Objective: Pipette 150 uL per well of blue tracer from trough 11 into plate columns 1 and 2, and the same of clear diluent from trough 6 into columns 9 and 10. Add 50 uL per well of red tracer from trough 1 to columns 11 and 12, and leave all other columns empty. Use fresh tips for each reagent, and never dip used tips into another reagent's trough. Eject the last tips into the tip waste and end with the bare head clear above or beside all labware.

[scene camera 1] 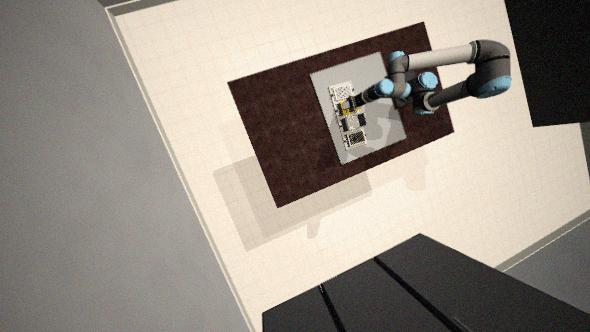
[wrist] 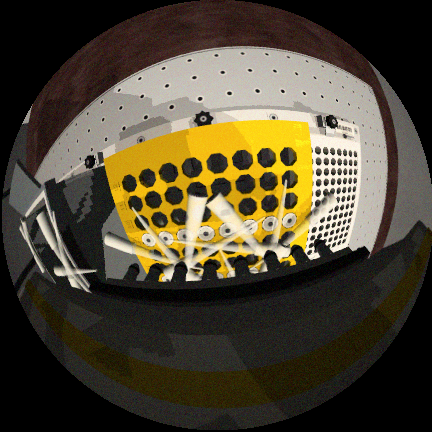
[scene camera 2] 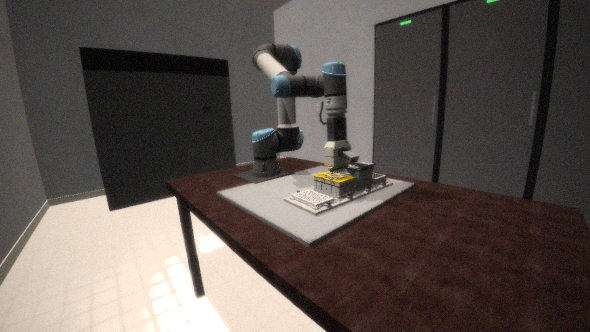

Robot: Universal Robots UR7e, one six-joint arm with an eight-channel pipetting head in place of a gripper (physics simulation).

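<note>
The pipetting head (scene camera 1: 352, 103) (scene camera 2: 339, 167) (wrist: 225, 267) is low over the yellow tip rack (scene camera 1: 344, 111) (scene camera 2: 332, 186) (wrist: 225, 137). Its black nozzles look bare in the wrist view. Several loose white tips (wrist: 194, 217) lie crisscross on the rack, close to the nozzles. A row of seated tips (wrist: 206, 233) stands in the rack beyond several rows of empty holes. The white well plate (scene camera 1: 343, 91) (scene camera 2: 310, 198) (wrist: 336, 175) is beside the rack. The dark tip waste (scene camera 1: 362, 119) (scene camera 2: 363, 172) (wrist: 75, 210) is on its other side. The trough reservoir (scene camera 1: 356, 138) stands past the waste; its liquids cannot be made out.
More loose tips (wrist: 60, 250) show in and over the waste at the left of the wrist view. The labware stands in one line on a pale perforated board (scene camera 1: 325, 80) (scene camera 2: 270, 212) (wrist: 230, 80), on a dark brown table (scene camera 1: 270, 125) (scene camera 2: 450, 235).
</note>
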